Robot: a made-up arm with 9 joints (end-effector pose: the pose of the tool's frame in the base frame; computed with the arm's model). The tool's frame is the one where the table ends.
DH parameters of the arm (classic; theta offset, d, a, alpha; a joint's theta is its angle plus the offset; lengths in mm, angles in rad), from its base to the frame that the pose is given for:
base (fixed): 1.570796 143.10 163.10 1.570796
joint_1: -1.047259 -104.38 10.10 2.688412
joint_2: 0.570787 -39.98 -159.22 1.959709
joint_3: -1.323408 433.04 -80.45 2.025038
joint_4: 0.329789 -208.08 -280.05 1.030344
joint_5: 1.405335 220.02 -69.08 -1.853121
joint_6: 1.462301 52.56 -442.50 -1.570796
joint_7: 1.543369 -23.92 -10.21 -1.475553
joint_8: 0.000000 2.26 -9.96 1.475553
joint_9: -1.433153 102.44 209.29 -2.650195
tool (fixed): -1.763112 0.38 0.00 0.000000
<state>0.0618 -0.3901 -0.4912 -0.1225 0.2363 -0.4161 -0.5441 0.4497 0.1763</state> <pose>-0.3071 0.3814 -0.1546 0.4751 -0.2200 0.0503 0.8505</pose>
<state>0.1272 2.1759 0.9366 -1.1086 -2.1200 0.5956 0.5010 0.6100 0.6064</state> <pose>-0.2754 0.5409 -0.5592 -0.0077 -0.5411 0.8036 0.2478</pose>
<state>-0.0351 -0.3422 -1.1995 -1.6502 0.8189 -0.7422 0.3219 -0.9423 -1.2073</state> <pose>-0.3470 1.0661 -0.1713 0.4859 -0.3651 0.1609 0.7776</pose>
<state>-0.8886 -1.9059 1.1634 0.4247 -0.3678 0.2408 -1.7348 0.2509 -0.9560</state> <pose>-0.2260 -0.3362 0.0056 -0.6643 0.1568 -0.7117 0.1664</pose>
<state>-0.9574 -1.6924 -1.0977 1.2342 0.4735 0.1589 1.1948 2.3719 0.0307</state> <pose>0.3636 -0.0336 0.4498 -0.3873 0.7827 0.4741 0.1121</pose>
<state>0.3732 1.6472 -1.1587 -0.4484 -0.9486 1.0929 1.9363 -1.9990 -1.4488</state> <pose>0.0170 0.4666 -0.0573 0.0475 -0.3273 -0.2577 0.9079</pose>
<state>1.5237 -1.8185 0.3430 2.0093 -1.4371 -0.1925 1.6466 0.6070 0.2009</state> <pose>0.6390 -0.0938 0.5483 0.8882 0.3642 -0.0176 0.2797</pose>
